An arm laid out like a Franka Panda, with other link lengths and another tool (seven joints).
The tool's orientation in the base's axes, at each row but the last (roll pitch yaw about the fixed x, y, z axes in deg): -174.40, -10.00, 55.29; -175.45, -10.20, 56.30; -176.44, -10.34, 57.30; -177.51, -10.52, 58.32; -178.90, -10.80, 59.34; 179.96, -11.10, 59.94; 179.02, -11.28, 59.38; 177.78, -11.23, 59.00; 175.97, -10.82, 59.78; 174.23, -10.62, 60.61
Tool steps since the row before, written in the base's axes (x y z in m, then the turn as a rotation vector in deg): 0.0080, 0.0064, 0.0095, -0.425, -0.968, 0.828; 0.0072, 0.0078, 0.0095, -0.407, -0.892, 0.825; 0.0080, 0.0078, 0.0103, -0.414, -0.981, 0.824; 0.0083, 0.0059, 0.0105, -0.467, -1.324, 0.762; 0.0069, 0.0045, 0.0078, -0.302, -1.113, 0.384; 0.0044, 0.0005, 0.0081, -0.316, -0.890, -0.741; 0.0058, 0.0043, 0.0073, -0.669, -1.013, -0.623; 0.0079, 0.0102, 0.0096, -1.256, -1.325, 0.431; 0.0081, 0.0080, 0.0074, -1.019, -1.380, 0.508; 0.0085, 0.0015, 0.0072, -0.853, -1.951, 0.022
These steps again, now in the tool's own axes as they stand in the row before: 0.0113, 0.0022, -0.0079, -0.878, 0.104, -1.011; 0.0120, 0.0011, -0.0076, -0.807, 0.078, -0.993; 0.0126, 0.0020, -0.0083, -0.884, 0.119, -1.008; 0.0111, 0.0036, -0.0088, -1.210, 0.254, -1.012; 0.0087, 0.0035, -0.0063, -1.020, 0.296, -0.591; 0.0041, 0.0036, -0.0074, -1.054, 0.172, 0.548; 0.0080, 0.0029, -0.0058, -1.311, -0.066, 0.373; 0.0144, 0.0018, -0.0069, -1.665, -0.364, -0.785; 0.0122, 0.0033, -0.0050, -1.580, -0.128, -0.830; 0.0067, 0.0072, -0.0054, -2.078, 0.255, -0.388
